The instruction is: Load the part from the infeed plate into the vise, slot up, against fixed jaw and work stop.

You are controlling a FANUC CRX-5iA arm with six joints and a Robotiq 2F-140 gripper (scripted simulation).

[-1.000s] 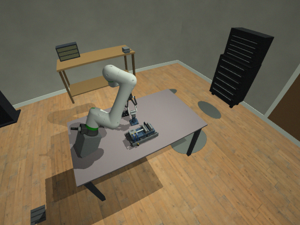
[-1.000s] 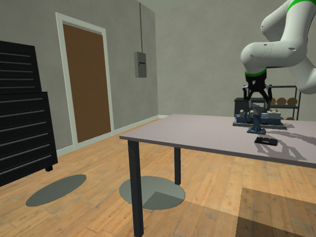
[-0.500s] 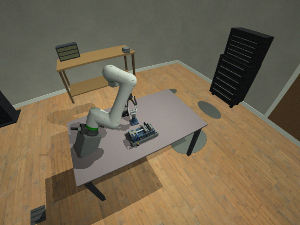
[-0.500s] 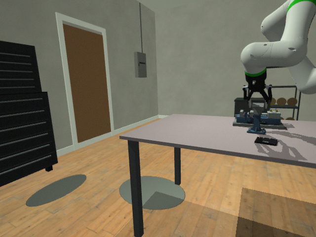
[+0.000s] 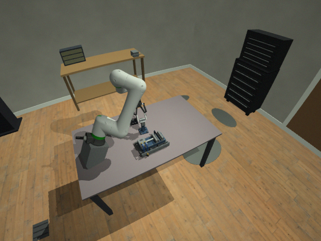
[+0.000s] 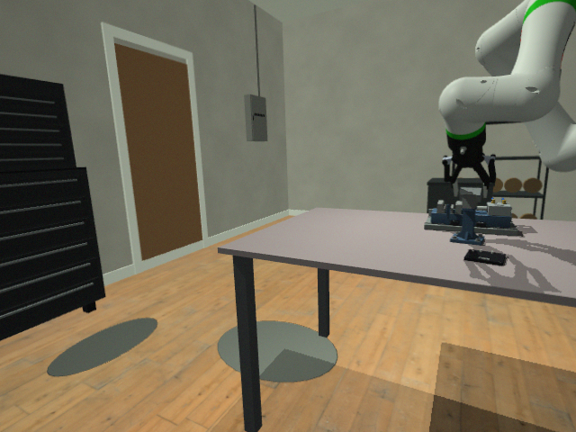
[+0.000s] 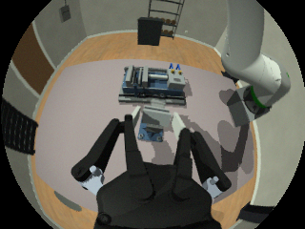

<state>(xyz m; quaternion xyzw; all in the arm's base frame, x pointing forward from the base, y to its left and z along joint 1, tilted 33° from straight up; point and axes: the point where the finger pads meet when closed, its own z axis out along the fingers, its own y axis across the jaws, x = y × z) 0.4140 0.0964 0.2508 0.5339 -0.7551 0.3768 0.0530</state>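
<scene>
Now: the part 20 mm to the right of my hand and 20 mm below it. Round my hand: air cylinder (90 mm behind, 230 mm to the right, 100 mm below); then vise (10 mm ahead, 230 mm to the right, 140 mm below); then black infeed plate (50 mm behind, 160 mm to the left, 170 mm below).
</scene>
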